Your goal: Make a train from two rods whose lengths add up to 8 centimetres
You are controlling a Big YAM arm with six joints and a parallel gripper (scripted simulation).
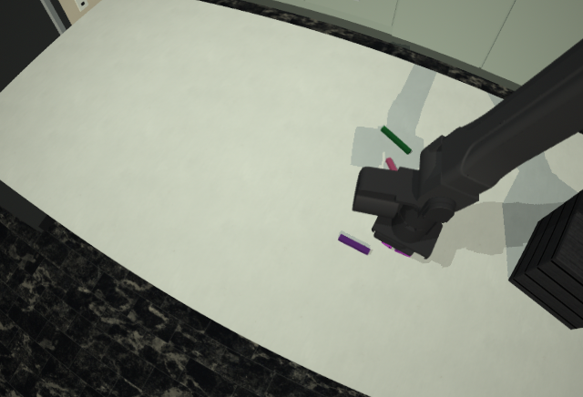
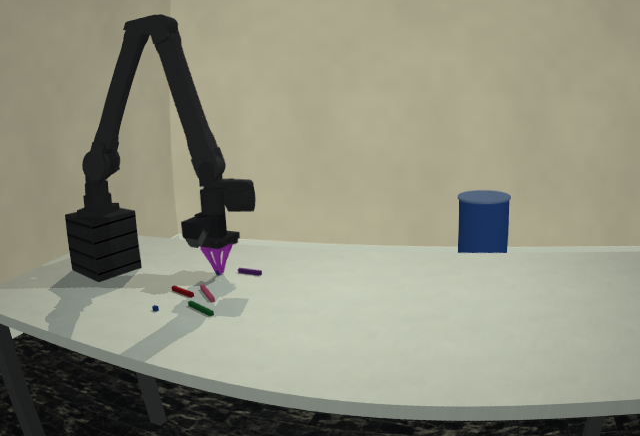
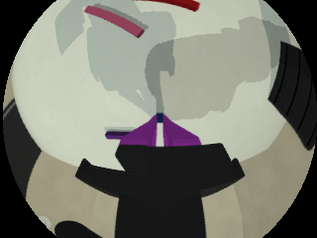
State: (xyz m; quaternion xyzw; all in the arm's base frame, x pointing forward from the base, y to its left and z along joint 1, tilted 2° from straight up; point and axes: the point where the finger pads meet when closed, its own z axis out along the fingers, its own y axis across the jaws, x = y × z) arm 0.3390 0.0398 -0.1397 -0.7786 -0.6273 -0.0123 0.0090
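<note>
My gripper is now 150 mm to the left of the red rod, 40 mm past it and 10 mm above it. From my hand the other things lie so: pink rod 140 mm to the right, 20 mm ahead, 10 mm below; green rod 230 mm to the right, 40 mm ahead, 10 mm below; purple rod 70 mm ahead, 20 mm to the left, 10 mm below.
</note>
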